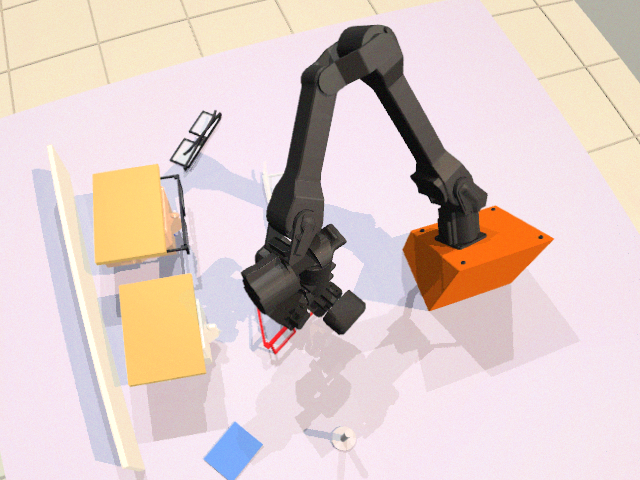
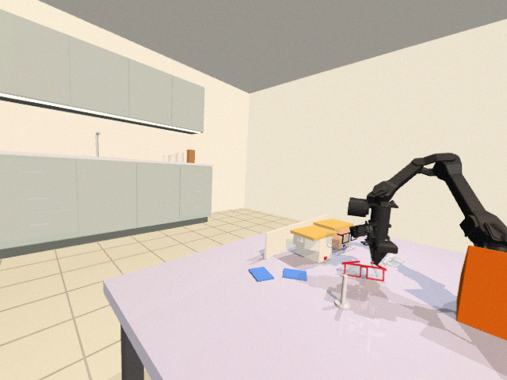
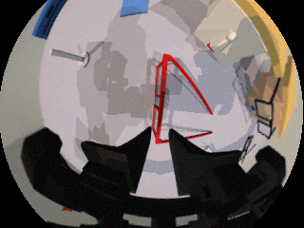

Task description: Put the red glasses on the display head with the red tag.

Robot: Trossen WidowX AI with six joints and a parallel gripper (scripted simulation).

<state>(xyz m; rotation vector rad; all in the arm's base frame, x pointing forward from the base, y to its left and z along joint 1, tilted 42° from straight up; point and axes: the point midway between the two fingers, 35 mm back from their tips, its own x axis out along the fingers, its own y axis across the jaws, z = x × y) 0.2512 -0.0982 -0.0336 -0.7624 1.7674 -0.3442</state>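
My gripper tip is now 230 mm to the right of the white peg, 60 mm short of it and 30 mm above it. From my gripper tip the other things lie so: skin-coloured head 270 mm to the right, 180 mm ahead; then cream board 330 mm ahead, 180 mm to the right; then display head 210 mm ahead, 50 mm to the right.
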